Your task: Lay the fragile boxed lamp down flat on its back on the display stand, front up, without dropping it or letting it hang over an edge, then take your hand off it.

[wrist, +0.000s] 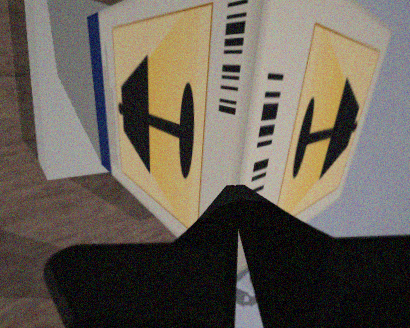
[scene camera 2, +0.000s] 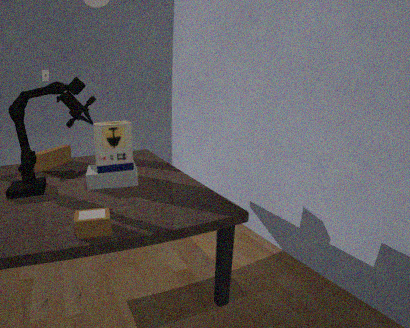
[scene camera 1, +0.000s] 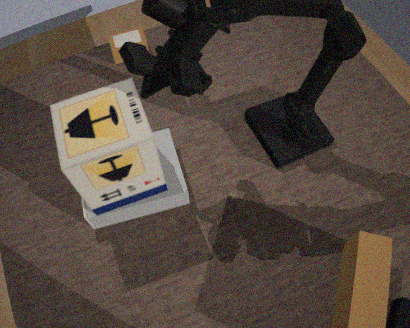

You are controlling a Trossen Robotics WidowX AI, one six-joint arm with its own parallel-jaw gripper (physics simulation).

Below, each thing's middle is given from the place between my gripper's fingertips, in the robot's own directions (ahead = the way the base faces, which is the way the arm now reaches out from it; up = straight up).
Now: the boxed lamp (scene camera 1: 106, 148) 11 cm below my hand, 10 cm ahead of it and 2 cm to the left of it. The rest, counted from my hand: display stand (scene camera 1: 177, 195): 26 cm below, 8 cm ahead, 2 cm to the left.
